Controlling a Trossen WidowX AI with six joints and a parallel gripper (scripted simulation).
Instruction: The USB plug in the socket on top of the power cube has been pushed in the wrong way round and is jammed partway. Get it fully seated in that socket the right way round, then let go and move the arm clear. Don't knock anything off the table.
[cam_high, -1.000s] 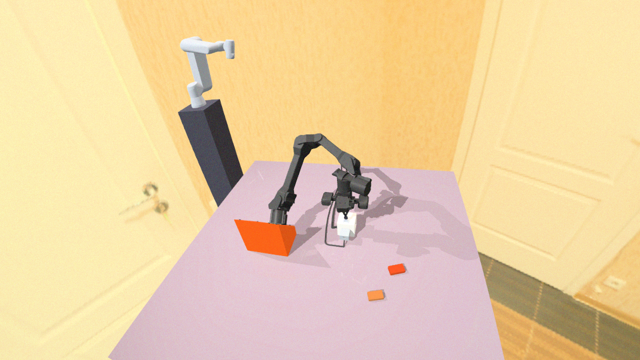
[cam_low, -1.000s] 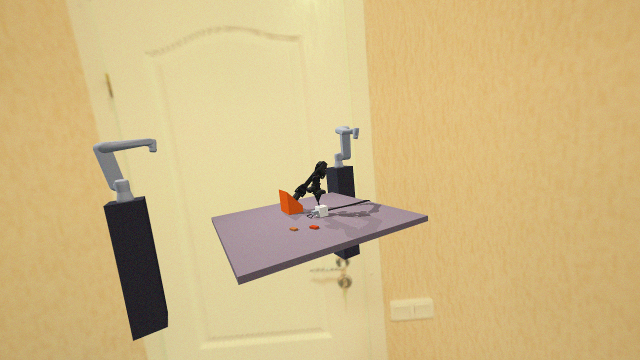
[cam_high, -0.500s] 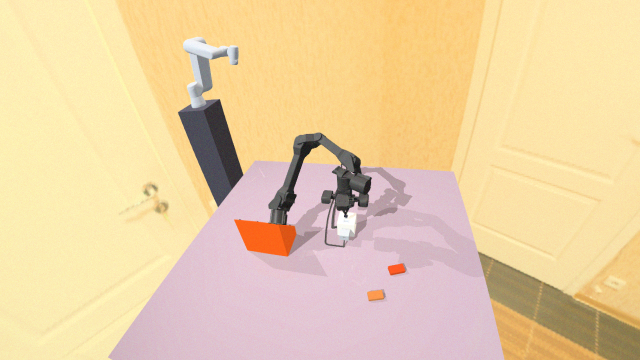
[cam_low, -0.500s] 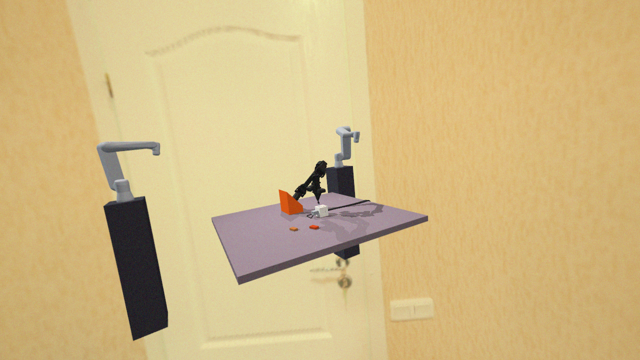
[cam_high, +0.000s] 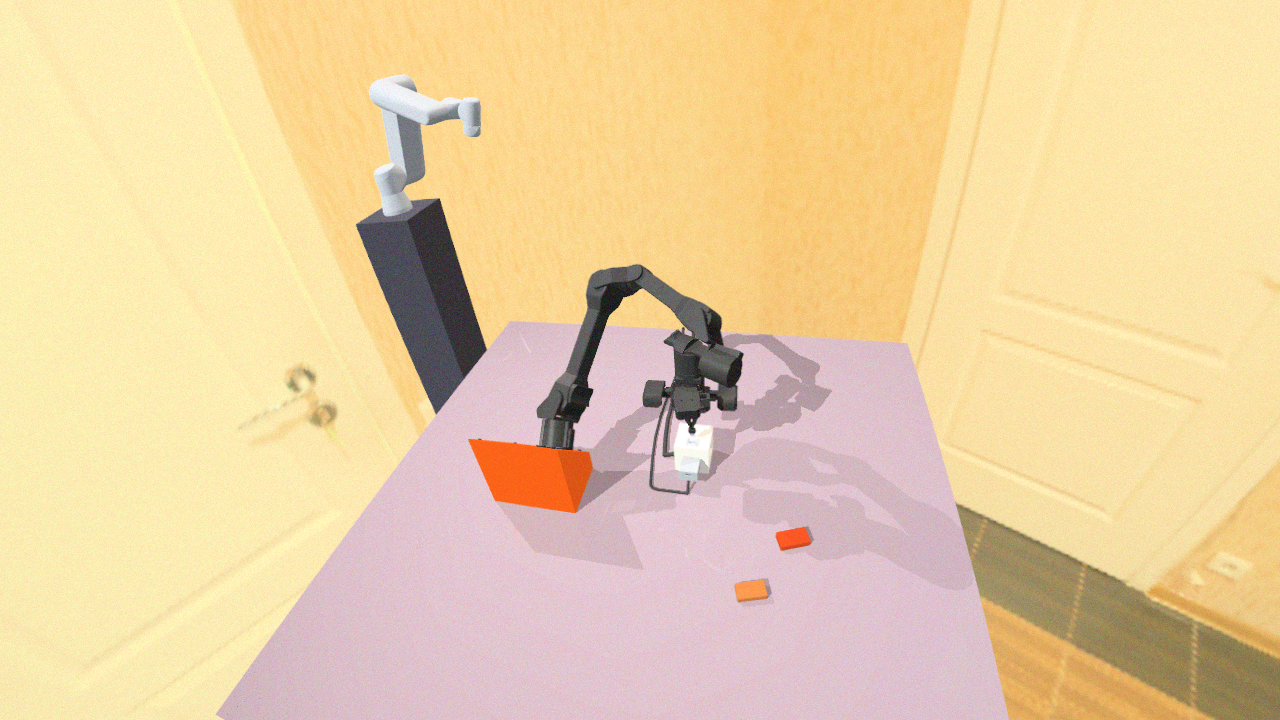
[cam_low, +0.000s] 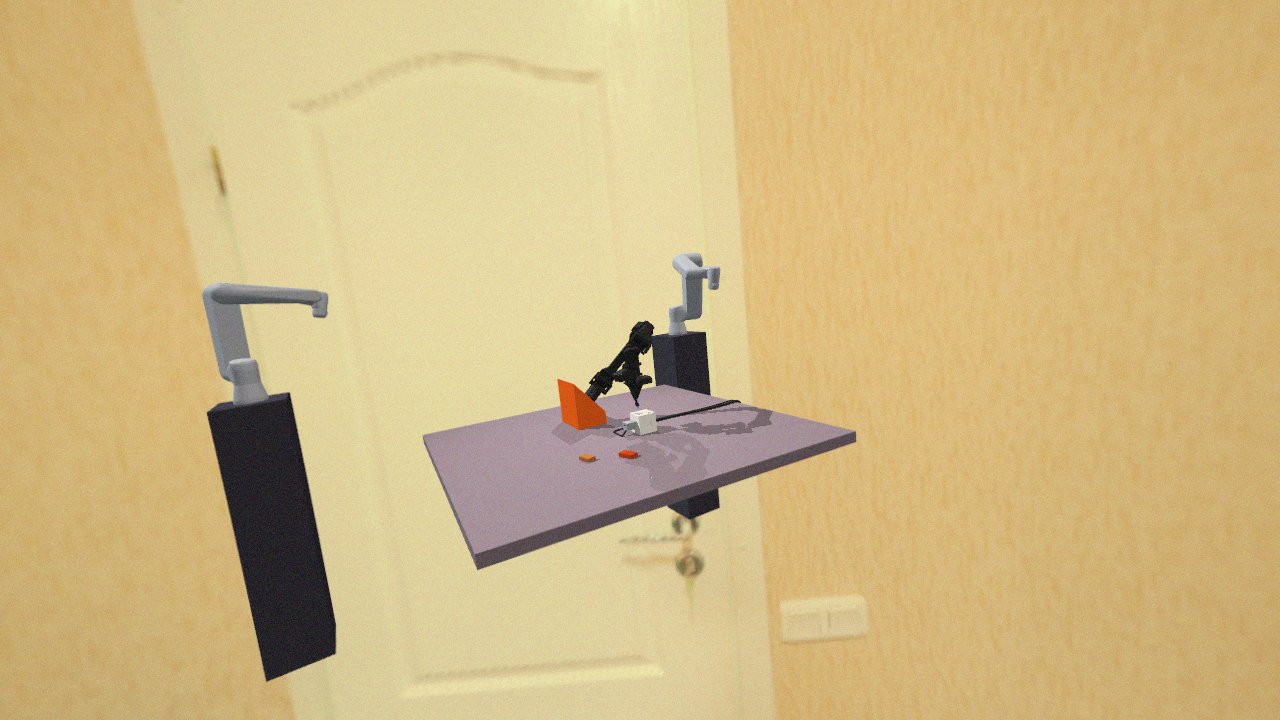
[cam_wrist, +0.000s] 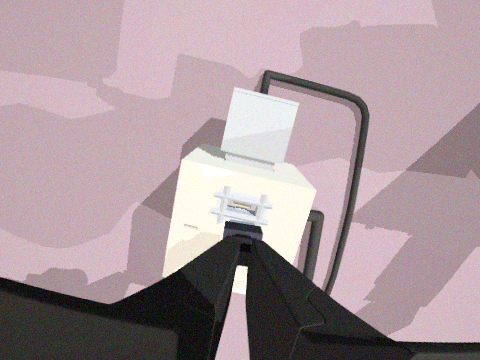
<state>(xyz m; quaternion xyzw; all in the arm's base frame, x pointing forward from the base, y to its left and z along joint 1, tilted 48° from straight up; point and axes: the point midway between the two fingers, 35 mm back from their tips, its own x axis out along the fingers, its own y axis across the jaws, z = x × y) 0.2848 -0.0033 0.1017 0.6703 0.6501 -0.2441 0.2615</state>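
My gripper tip is 2 cm above the black USB plug.
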